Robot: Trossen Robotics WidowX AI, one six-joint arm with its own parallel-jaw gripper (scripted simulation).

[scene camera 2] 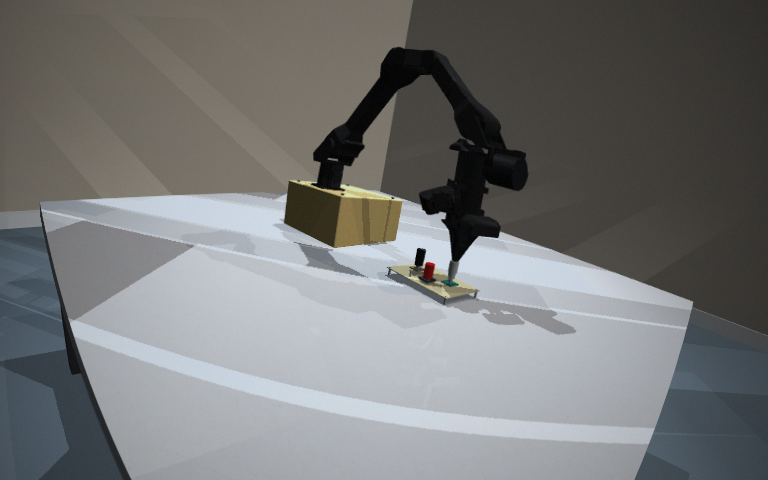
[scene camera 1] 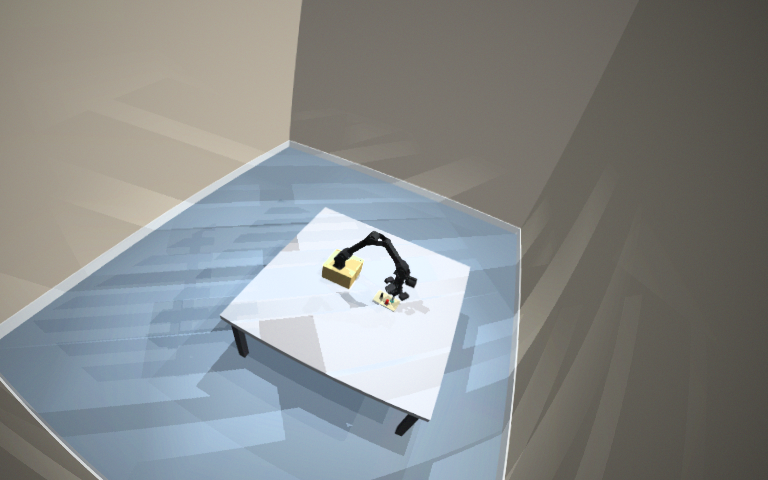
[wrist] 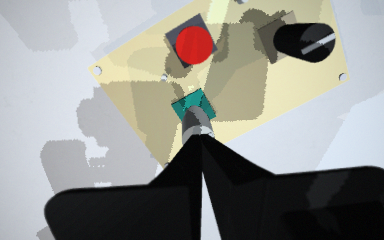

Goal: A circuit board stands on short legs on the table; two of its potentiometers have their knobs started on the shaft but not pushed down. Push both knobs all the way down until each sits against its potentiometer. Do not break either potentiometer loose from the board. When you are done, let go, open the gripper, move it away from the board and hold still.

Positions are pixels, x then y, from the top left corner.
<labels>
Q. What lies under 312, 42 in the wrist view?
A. A black knob.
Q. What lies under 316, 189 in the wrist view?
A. The gripper.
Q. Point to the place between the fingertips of the gripper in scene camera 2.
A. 455, 261
</labels>
